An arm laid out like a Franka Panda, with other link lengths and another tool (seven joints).
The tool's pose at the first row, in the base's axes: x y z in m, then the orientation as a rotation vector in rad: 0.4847, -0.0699, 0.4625, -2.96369, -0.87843, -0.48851
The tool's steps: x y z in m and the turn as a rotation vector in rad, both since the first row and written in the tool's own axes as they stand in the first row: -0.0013, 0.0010, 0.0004, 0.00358, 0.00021, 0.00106; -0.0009, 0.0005, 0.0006, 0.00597, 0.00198, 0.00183; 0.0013, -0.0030, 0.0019, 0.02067, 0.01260, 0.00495; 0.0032, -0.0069, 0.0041, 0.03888, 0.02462, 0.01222; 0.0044, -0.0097, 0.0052, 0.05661, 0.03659, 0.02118; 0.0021, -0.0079, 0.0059, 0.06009, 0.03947, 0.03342; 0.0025, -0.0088, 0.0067, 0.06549, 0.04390, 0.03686; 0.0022, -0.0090, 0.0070, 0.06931, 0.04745, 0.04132
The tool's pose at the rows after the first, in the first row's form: 0.4843, -0.0714, 0.4618, -2.96068, -0.87673, -0.48668; 0.4844, -0.0707, 0.4617, -2.95786, -0.87535, -0.48780; 0.4847, -0.0665, 0.4609, -2.94018, -0.86940, -0.49429; 0.4848, -0.0620, 0.4590, -2.91981, -0.85700, -0.50046; 0.4845, -0.0589, 0.4581, -2.90031, -0.84216, -0.50664; 0.4839, -0.0615, 0.4569, -2.89904, -0.82356, -0.50819; 0.4839, -0.0605, 0.4562, -2.89285, -0.81796, -0.51110; 0.4837, -0.0605, 0.4558, -2.88878, -0.81096, -0.51365
